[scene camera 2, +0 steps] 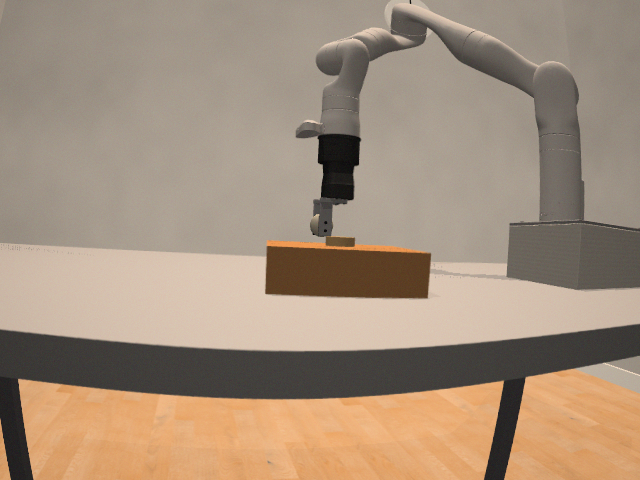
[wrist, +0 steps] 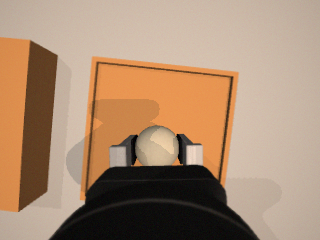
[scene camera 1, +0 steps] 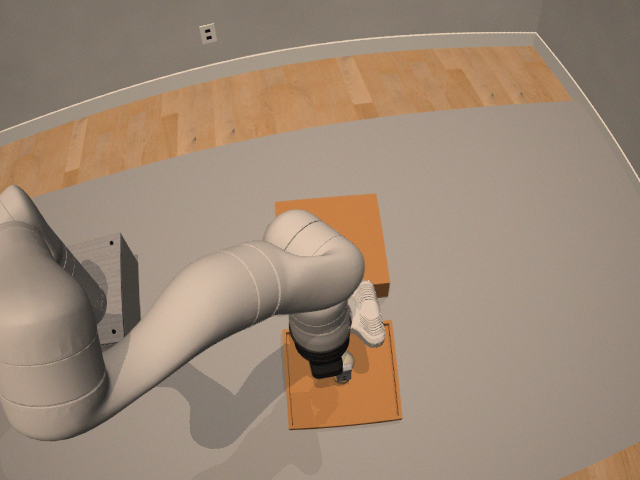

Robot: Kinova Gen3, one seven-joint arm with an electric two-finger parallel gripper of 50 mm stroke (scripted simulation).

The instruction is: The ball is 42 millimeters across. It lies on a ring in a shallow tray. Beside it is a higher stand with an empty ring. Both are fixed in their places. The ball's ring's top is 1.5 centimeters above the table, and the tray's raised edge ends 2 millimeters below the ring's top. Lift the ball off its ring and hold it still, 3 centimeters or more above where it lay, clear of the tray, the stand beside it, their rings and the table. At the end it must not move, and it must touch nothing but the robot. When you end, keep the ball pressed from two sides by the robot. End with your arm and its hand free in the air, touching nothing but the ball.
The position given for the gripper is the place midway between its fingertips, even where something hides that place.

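Observation:
A shallow orange tray point(scene camera 1: 373, 392) is visible, also as the tray point(wrist: 125, 97). A stand point(scene camera 2: 338, 268) is visible, also as the stand point(scene camera 1: 356, 217). A cream ball point(wrist: 156, 145) is present. The gripper point(scene camera 2: 321, 235) appears as well as the gripper point(scene camera 1: 340, 365) and the gripper point(wrist: 157, 144).

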